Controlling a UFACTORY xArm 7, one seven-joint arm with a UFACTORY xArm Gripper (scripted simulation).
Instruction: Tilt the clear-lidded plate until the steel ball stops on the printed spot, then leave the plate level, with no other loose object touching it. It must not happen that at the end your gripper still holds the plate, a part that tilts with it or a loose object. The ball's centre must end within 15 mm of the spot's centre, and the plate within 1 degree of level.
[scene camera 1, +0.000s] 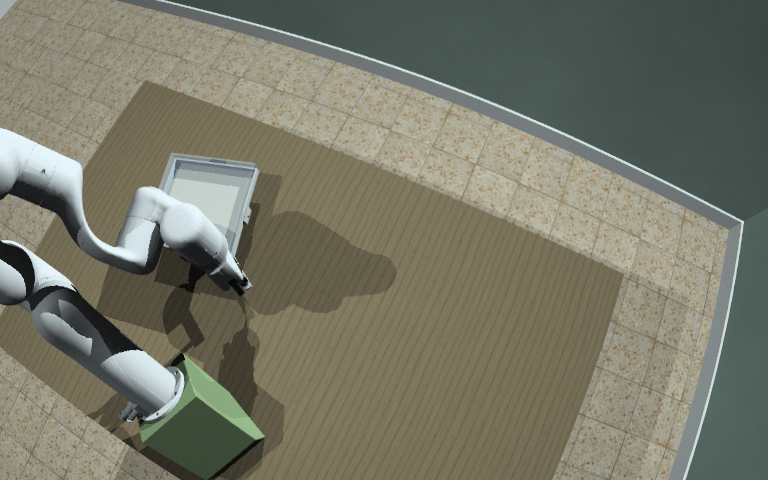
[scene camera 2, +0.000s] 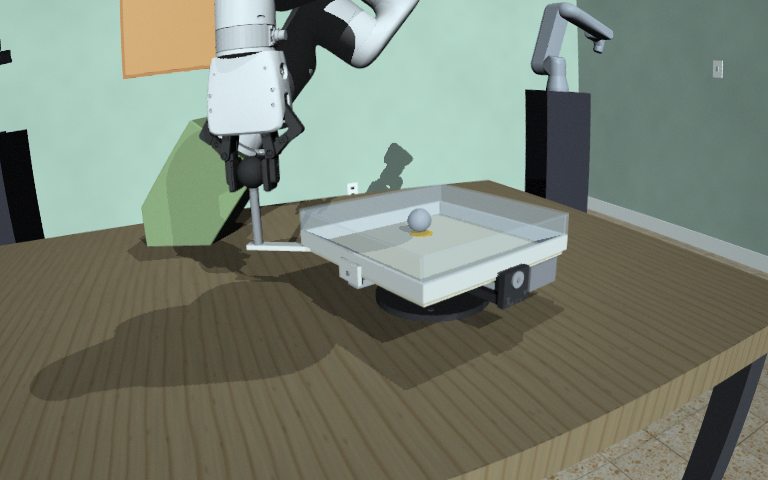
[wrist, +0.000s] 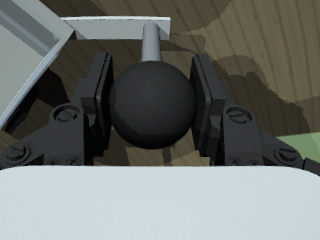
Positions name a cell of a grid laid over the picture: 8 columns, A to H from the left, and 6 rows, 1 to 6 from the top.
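Note:
Scene camera 1 shows the gripper (scene camera 1: C4) along with a clear-lidded plate (scene camera 1: C3). In scene camera 2 the gripper appears again (scene camera 2: C3), and the wrist view has the gripper (wrist: D2) too.

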